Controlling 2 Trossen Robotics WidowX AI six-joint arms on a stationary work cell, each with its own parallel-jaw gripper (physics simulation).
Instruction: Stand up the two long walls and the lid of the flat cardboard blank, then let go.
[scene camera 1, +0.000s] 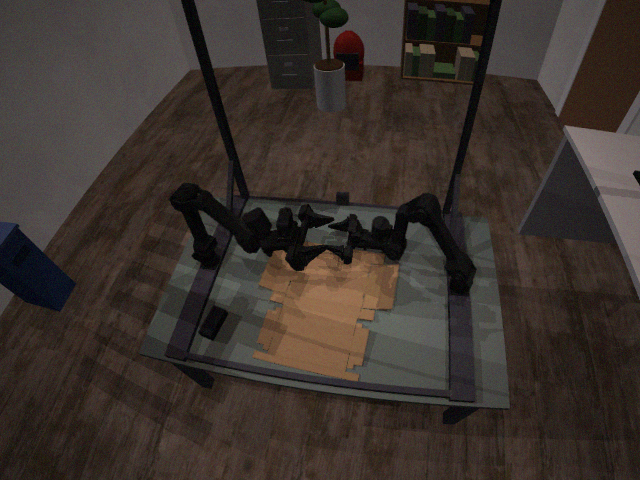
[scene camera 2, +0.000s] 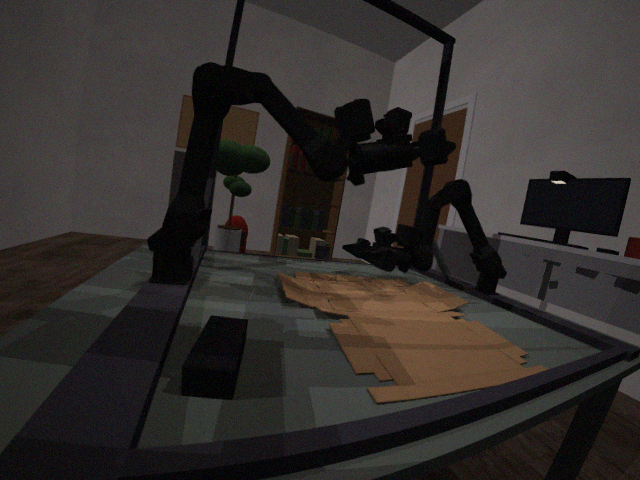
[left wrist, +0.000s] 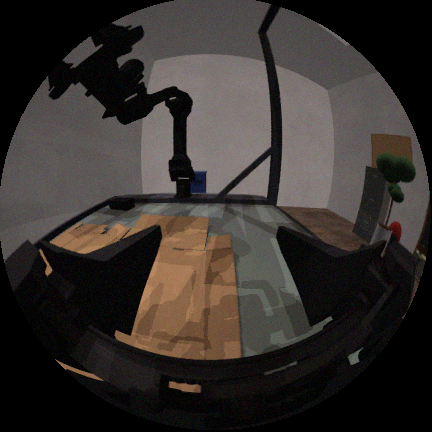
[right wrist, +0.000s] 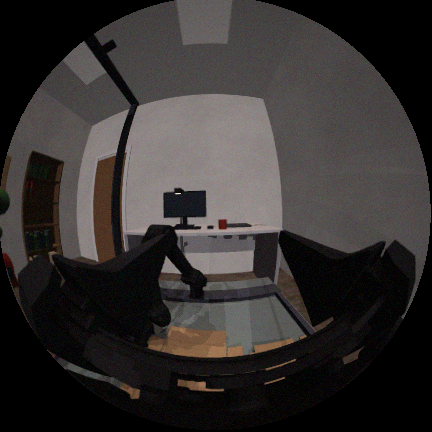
Scene:
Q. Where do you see a black frame post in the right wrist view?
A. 115, 187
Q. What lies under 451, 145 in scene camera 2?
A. My right gripper.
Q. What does my right gripper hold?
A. Nothing.

